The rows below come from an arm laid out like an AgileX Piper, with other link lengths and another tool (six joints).
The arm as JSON. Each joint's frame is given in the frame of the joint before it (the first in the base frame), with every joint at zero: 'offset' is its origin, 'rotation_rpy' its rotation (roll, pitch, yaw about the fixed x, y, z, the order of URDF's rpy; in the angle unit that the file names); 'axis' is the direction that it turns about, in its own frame. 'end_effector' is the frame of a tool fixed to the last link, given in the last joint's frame.
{
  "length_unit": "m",
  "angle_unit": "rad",
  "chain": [
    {
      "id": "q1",
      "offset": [
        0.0,
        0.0,
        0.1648
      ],
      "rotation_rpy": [
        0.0,
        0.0,
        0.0
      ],
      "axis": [
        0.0,
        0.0,
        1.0
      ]
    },
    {
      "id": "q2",
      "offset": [
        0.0,
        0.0,
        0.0
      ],
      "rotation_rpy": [
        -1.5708,
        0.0,
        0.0
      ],
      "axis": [
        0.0,
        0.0,
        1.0
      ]
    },
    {
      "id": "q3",
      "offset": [
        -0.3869,
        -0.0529,
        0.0
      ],
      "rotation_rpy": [
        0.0,
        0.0,
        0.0
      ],
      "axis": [
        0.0,
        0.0,
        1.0
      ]
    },
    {
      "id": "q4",
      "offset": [
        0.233,
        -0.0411,
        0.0
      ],
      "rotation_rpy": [
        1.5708,
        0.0,
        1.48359
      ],
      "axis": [
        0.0,
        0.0,
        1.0
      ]
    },
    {
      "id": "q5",
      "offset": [
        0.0,
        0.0,
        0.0
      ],
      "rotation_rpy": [
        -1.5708,
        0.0,
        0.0
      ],
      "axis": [
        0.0,
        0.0,
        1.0
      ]
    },
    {
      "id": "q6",
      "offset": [
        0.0,
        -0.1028,
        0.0
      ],
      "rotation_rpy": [
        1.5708,
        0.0,
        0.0
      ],
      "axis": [
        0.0,
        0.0,
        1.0
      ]
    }
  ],
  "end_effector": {
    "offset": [
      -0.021,
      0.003,
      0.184
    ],
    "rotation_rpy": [
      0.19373,
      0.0,
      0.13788
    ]
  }
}
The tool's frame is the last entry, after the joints.
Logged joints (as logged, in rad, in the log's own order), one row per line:
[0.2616, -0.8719, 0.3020, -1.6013, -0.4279, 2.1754]
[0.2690, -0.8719, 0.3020, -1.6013, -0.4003, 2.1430]
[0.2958, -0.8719, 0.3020, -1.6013, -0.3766, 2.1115]
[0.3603, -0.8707, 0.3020, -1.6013, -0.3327, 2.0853]
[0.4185, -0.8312, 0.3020, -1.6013, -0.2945, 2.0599]
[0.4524, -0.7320, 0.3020, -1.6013, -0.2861, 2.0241]
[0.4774, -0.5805, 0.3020, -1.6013, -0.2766, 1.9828]
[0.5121, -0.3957, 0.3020, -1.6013, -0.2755, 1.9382]
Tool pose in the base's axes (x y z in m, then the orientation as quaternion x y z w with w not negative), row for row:
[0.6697, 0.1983, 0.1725, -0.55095, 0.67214, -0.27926, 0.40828]
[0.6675, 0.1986, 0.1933, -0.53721, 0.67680, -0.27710, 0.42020]
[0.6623, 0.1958, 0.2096, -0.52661, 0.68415, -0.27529, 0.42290]
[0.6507, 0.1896, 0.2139, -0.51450, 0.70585, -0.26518, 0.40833]
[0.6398, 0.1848, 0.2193, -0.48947, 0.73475, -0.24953, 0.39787]
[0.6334, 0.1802, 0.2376, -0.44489, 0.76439, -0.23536, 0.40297]
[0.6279, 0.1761, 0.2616, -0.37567, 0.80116, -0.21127, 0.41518]
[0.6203, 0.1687, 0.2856, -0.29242, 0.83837, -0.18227, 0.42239]
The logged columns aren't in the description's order. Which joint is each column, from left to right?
Columns, left to right: q5, q6, q1, q3, q4, q2.
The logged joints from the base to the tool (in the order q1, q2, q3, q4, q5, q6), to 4 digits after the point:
[0.3020, 2.1754, -1.6013, -0.4279, 0.2616, -0.8719]
[0.3020, 2.1430, -1.6013, -0.4003, 0.2690, -0.8719]
[0.3020, 2.1115, -1.6013, -0.3766, 0.2958, -0.8719]
[0.3020, 2.0853, -1.6013, -0.3327, 0.3603, -0.8707]
[0.3020, 2.0599, -1.6013, -0.2945, 0.4185, -0.8312]
[0.3020, 2.0241, -1.6013, -0.2861, 0.4524, -0.7320]
[0.3020, 1.9828, -1.6013, -0.2766, 0.4774, -0.5805]
[0.3020, 1.9382, -1.6013, -0.2755, 0.5121, -0.3957]

